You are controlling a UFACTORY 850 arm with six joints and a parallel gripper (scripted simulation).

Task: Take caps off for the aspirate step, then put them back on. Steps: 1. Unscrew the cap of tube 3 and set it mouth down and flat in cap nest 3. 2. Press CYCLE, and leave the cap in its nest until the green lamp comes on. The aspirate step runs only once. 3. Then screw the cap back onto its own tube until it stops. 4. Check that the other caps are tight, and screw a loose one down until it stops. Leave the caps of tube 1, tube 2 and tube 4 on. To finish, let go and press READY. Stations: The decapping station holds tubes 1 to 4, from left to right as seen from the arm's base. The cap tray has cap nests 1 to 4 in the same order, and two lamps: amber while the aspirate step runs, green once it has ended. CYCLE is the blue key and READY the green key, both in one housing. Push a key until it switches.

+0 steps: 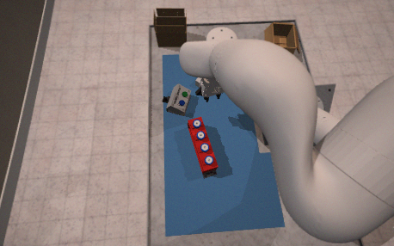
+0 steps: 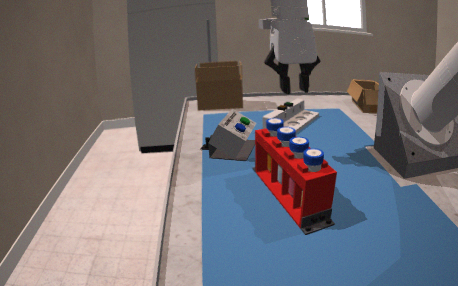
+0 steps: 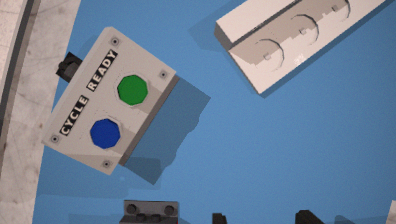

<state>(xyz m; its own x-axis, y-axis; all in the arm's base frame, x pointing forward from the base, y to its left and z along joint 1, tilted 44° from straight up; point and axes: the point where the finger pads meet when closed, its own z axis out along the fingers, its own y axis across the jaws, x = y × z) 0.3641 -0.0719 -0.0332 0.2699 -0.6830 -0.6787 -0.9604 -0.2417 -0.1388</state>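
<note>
Now: hand 50 mm short of the blue cap, 150 mm to the right of it and 60 mm above it. From my hand the other things lie so: green key: 110 mm ahead, 60 mm to the right, 110 mm below; then blue key: 120 mm ahead, 20 mm to the right, 110 mm below; then cap marked 4: 60 mm ahead, 100 mm to the left, 60 mm below.
</note>
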